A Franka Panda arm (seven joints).
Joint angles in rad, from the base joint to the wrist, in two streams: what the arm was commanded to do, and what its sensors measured. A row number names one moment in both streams.
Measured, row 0:
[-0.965 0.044 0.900 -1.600 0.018 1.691 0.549]
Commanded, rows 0 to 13:
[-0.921 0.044 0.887 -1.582 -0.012 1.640 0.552]
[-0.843 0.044 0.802 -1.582 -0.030 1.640 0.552]
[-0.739 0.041 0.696 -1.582 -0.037 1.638 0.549]
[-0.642 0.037 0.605 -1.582 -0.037 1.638 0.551]
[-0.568 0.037 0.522 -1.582 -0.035 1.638 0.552]
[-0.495 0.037 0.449 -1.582 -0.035 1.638 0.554]
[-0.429 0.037 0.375 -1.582 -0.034 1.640 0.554]
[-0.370 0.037 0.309 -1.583 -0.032 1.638 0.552]
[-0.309 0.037 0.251 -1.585 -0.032 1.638 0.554]
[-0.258 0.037 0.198 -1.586 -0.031 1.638 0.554]
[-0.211 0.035 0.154 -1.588 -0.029 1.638 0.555]
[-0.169 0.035 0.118 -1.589 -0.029 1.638 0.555]
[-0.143 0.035 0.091 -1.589 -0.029 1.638 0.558]
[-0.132 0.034 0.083 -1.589 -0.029 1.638 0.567]
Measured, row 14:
[-0.210 0.041 0.150 -1.598 -0.016 1.668 0.549]
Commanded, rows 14 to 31:
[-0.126 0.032 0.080 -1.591 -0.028 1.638 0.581]
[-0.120 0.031 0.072 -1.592 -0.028 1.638 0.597]
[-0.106 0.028 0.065 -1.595 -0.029 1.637 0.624]
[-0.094 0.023 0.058 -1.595 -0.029 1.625 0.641]
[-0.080 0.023 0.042 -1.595 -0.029 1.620 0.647]
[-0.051 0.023 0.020 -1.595 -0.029 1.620 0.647]
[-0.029 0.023 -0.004 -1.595 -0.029 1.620 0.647]
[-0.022 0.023 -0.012 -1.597 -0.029 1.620 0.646]
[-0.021 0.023 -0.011 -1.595 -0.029 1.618 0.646]
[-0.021 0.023 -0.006 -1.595 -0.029 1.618 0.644]
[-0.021 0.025 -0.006 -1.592 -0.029 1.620 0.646]
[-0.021 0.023 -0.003 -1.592 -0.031 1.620 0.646]
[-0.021 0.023 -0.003 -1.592 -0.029 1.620 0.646]
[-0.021 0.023 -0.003 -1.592 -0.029 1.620 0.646]
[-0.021 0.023 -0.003 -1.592 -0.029 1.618 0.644]
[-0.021 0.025 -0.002 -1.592 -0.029 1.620 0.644]
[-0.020 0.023 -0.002 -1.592 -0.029 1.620 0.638]
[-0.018 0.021 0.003 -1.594 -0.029 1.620 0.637]
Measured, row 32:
[-0.032 0.035 0.003 -1.598 -0.016 1.650 0.626]
